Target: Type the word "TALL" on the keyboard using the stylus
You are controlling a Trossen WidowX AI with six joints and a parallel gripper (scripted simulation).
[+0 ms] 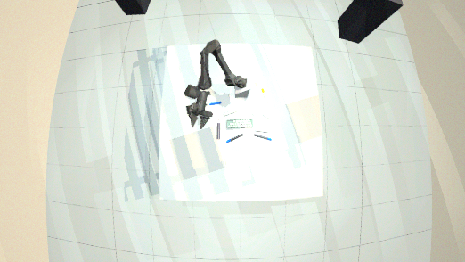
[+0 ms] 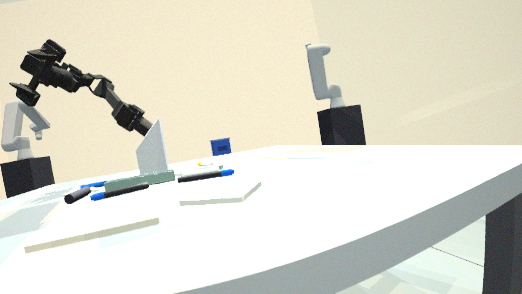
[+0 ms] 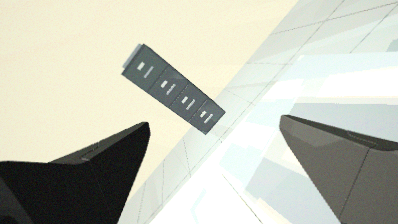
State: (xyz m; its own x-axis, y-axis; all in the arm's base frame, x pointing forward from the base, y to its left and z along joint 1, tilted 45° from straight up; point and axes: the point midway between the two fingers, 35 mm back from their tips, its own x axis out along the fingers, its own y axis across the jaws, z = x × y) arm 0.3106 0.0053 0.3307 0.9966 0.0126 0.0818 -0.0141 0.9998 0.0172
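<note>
My gripper tip is now 340 mm above the blue stylus, 260 mm past it and 70 mm to the right of it. Also, from my gripper tip: flat pad: 340 mm below, 330 mm to the left, 260 mm behind; tan pad: 340 mm below, 270 mm to the left, 210 mm ahead; black marker: 330 mm below, 90 mm to the left, 40 mm behind.
</note>
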